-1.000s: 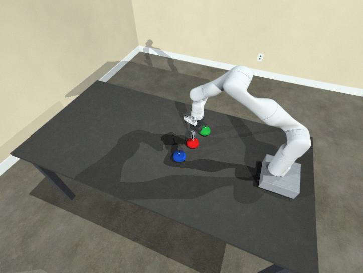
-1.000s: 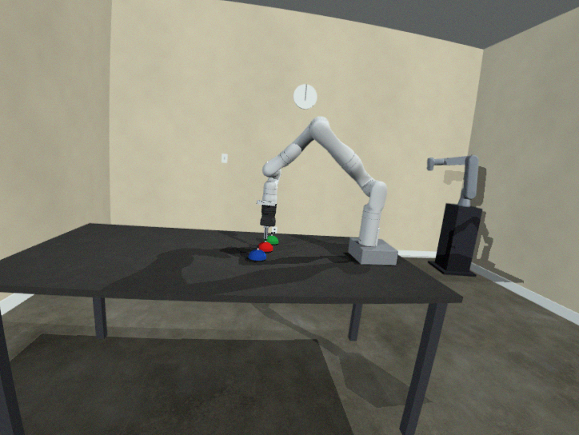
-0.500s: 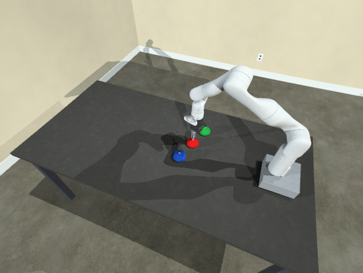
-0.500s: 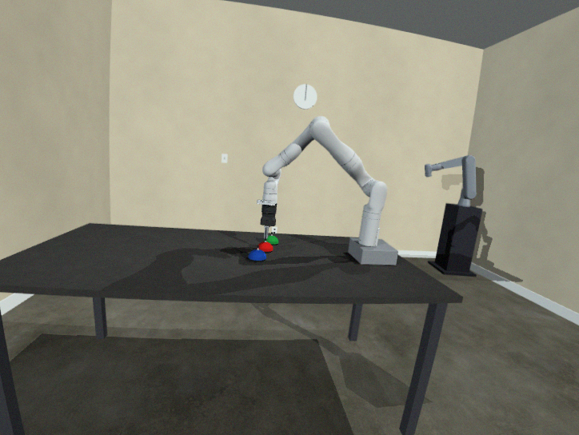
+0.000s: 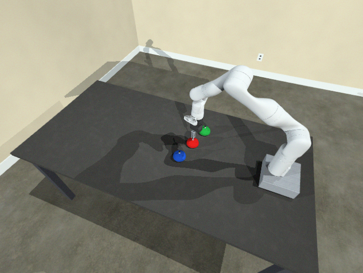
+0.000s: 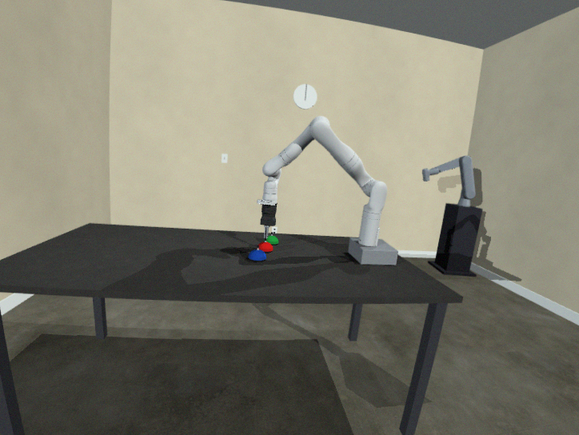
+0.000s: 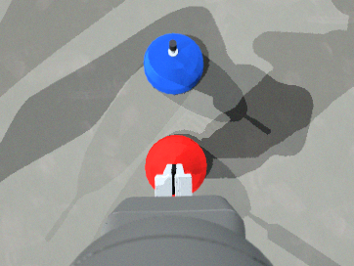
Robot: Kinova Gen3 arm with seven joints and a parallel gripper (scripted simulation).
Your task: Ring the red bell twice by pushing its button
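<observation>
My gripper is now 50 mm above the red bell. The rest, counted from my hand: green bell (140 mm to the right, 50 mm below, 20 mm behind); blue bell (140 mm to the left, 50 mm below, 20 mm ahead).
</observation>
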